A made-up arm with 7 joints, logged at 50 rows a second.
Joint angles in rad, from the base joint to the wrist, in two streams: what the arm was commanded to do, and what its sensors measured. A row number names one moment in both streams.
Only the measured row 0 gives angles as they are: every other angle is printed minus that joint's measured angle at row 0.
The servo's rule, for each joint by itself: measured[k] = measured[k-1] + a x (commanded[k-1-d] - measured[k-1]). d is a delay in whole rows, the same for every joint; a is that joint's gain. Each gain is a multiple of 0.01, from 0.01 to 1. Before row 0 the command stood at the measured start. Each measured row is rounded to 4 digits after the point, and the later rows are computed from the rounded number. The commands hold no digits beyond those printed.
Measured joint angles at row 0:
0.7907 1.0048 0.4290 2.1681 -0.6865 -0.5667 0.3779
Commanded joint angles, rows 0 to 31:
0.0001 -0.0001 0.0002 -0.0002 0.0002 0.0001 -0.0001
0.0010 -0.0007 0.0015 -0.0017 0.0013 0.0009 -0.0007
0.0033 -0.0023 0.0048 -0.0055 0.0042 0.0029 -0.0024
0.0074 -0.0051 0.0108 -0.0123 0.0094 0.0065 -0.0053
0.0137 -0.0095 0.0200 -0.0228 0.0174 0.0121 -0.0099
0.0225 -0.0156 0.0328 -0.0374 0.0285 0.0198 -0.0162
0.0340 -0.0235 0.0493 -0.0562 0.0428 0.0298 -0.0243
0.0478 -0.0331 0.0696 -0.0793 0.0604 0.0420 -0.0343
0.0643 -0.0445 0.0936 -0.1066 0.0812 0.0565 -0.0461
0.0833 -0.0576 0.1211 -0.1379 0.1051 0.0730 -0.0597
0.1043 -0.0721 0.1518 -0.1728 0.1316 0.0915 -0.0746
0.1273 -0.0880 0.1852 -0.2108 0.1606 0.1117 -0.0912
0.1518 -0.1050 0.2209 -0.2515 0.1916 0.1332 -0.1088
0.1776 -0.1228 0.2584 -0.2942 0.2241 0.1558 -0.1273
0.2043 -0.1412 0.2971 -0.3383 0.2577 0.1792 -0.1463
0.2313 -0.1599 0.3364 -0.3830 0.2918 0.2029 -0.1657
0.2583 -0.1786 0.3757 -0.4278 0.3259 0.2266 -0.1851
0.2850 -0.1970 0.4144 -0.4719 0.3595 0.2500 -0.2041
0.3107 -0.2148 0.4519 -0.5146 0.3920 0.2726 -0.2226
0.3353 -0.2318 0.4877 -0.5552 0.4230 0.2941 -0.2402
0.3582 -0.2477 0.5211 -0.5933 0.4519 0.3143 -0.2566
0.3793 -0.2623 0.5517 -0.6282 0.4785 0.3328 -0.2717
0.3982 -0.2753 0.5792 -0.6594 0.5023 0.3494 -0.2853
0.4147 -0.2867 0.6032 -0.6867 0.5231 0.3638 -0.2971
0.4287 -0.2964 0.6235 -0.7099 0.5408 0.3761 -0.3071
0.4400 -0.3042 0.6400 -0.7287 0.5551 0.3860 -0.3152
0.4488 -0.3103 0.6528 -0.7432 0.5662 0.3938 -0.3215
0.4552 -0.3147 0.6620 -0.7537 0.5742 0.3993 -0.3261
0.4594 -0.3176 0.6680 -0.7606 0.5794 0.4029 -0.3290
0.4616 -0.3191 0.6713 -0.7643 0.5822 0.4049 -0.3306
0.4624 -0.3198 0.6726 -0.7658 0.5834 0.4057 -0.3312
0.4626 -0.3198 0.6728 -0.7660 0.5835 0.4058 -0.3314
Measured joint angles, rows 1 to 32:
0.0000 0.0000 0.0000 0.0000 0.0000 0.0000 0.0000
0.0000 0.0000 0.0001 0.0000 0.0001 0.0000 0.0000
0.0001 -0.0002 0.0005 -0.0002 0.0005 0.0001 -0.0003
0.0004 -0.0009 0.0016 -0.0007 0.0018 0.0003 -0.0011
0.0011 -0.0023 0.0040 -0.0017 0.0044 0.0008 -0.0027
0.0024 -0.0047 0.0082 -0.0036 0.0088 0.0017 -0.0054
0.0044 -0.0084 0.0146 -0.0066 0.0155 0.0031 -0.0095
0.0074 -0.0135 0.0236 -0.0111 0.0248 0.0052 -0.0151
0.0114 -0.0202 0.0356 -0.0172 0.0369 0.0081 -0.0224
0.0167 -0.0285 0.0507 -0.0252 0.0520 0.0120 -0.0314
0.0234 -0.0384 0.0690 -0.0353 0.0701 0.0169 -0.0422
0.0315 -0.0499 0.0905 -0.0477 0.0910 0.0229 -0.0545
0.0411 -0.0629 0.1151 -0.0624 0.1147 0.0300 -0.0684
0.0522 -0.0772 0.1426 -0.0794 0.1408 0.0383 -0.0838
0.0647 -0.0927 0.1727 -0.0987 0.1691 0.0477 -0.1003
0.0787 -0.1092 0.2050 -0.1203 0.1992 0.0582 -0.1178
0.0940 -0.1264 0.2392 -0.1439 0.2307 0.0698 -0.1360
0.1104 -0.1441 0.2747 -0.1695 0.2631 0.0823 -0.1547
0.1279 -0.1621 0.3110 -0.1967 0.2959 0.0957 -0.1735
0.1462 -0.1800 0.3476 -0.2253 0.3286 0.1099 -0.1922
0.1651 -0.1976 0.3840 -0.2550 0.3607 0.1246 -0.2104
0.1844 -0.2146 0.4196 -0.2854 0.3917 0.1398 -0.2280
0.2039 -0.2308 0.4539 -0.3163 0.4212 0.1552 -0.2446
0.2233 -0.2459 0.4865 -0.3472 0.4488 0.1707 -0.2601
0.2424 -0.2598 0.5168 -0.3778 0.4741 0.1861 -0.2742
0.2610 -0.2722 0.5445 -0.4077 0.4968 0.2013 -0.2867
0.2789 -0.2831 0.5693 -0.4366 0.5166 0.2161 -0.2975
0.2959 -0.2923 0.5910 -0.4642 0.5335 0.2303 -0.3066
0.3118 -0.2999 0.6095 -0.4903 0.5473 0.2438 -0.3140
0.3266 -0.3059 0.6247 -0.5146 0.5582 0.2565 -0.3197
0.3401 -0.3104 0.6368 -0.5371 0.5664 0.2684 -0.3238
0.3523 -0.3136 0.6461 -0.5577 0.5722 0.2794 -0.3266
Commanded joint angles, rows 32 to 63:
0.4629 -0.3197 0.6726 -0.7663 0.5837 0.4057 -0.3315
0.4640 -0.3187 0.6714 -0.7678 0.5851 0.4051 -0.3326
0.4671 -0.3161 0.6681 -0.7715 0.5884 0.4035 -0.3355
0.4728 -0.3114 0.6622 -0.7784 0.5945 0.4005 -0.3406
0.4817 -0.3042 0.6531 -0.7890 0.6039 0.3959 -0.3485
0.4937 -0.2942 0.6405 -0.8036 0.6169 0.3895 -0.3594
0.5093 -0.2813 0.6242 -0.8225 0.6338 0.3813 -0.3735
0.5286 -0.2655 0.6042 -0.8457 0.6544 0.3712 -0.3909
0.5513 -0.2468 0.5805 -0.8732 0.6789 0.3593 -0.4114
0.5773 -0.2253 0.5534 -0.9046 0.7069 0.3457 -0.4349
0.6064 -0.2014 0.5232 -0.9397 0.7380 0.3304 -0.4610
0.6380 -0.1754 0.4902 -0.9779 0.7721 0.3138 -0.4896
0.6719 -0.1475 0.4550 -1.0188 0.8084 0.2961 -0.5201
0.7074 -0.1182 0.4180 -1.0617 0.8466 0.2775 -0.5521
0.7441 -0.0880 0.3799 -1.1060 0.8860 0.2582 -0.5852
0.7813 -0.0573 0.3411 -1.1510 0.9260 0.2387 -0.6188
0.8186 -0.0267 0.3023 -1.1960 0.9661 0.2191 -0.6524
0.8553 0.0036 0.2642 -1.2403 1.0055 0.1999 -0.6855
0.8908 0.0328 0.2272 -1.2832 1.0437 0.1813 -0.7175
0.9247 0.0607 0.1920 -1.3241 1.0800 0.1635 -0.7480
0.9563 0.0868 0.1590 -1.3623 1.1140 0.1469 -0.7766
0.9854 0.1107 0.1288 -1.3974 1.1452 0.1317 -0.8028
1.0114 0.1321 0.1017 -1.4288 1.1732 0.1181 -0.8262
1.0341 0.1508 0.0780 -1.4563 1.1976 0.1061 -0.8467
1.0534 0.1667 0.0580 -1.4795 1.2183 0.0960 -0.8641
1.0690 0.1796 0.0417 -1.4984 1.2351 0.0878 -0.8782
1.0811 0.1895 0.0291 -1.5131 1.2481 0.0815 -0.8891
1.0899 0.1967 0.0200 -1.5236 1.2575 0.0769 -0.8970
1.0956 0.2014 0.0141 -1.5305 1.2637 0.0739 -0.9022
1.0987 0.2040 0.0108 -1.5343 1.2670 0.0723 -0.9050
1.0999 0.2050 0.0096 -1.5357 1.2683 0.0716 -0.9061
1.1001 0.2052 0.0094 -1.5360 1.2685 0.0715 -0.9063
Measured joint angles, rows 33 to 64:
0.3633 -0.3157 0.6530 -0.5764 0.5760 0.2895 -0.3284
0.3733 -0.3171 0.6581 -0.5935 0.5786 0.2988 -0.3296
0.3824 -0.3176 0.6616 -0.6092 0.5808 0.3073 -0.3307
0.3909 -0.3171 0.6633 -0.6238 0.5834 0.3150 -0.3325
0.3991 -0.3152 0.6630 -0.6377 0.5872 0.3218 -0.3356
0.4074 -0.3115 0.6604 -0.6513 0.5929 0.3277 -0.3405
0.4160 -0.3056 0.6552 -0.6650 0.6011 0.3326 -0.3477
0.4253 -0.2973 0.6471 -0.6792 0.6122 0.3365 -0.3575
0.4356 -0.2865 0.6359 -0.6942 0.6265 0.3393 -0.3702
0.4472 -0.2730 0.6215 -0.7103 0.6443 0.3409 -0.3859
0.4602 -0.2568 0.6038 -0.7278 0.6656 0.3413 -0.4045
0.4748 -0.2380 0.5828 -0.7469 0.6902 0.3404 -0.4260
0.4911 -0.2167 0.5587 -0.7677 0.7180 0.3383 -0.4502
0.5092 -0.1932 0.5317 -0.7903 0.7487 0.3349 -0.4768
0.5290 -0.1677 0.5021 -0.8147 0.7820 0.3303 -0.5054
0.5505 -0.1406 0.4703 -0.8409 0.8174 0.3245 -0.5357
0.5736 -0.1123 0.4367 -0.8688 0.8543 0.3176 -0.5673
0.5981 -0.0832 0.4018 -0.8982 0.8923 0.3097 -0.5996
0.6238 -0.0537 0.3660 -0.9290 0.9308 0.3009 -0.6322
0.6505 -0.0243 0.3299 -0.9609 0.9692 0.2913 -0.6646
0.6779 0.0046 0.2940 -0.9936 1.0069 0.2811 -0.6963
0.7057 0.0325 0.2589 -1.0268 1.0433 0.2704 -0.7268
0.7337 0.0591 0.2251 -1.0602 1.0779 0.2593 -0.7557
0.7615 0.0839 0.1930 -1.0934 1.1103 0.2480 -0.7825
0.7888 0.1066 0.1631 -1.1261 1.1400 0.2366 -0.8069
0.8153 0.1270 0.1358 -1.1579 1.1666 0.2254 -0.8286
0.8407 0.1449 0.1113 -1.1885 1.1899 0.2144 -0.8474
0.8647 0.1601 0.0899 -1.2177 1.2097 0.2038 -0.8632
0.8872 0.1725 0.0717 -1.2452 1.2260 0.1936 -0.8760
0.9080 0.1823 0.0567 -1.2709 1.2388 0.1840 -0.8860
0.9271 0.1897 0.0448 -1.2946 1.2484 0.1751 -0.8932
0.9444 0.1949 0.0356 -1.3163 1.2552 0.1668 -0.8981

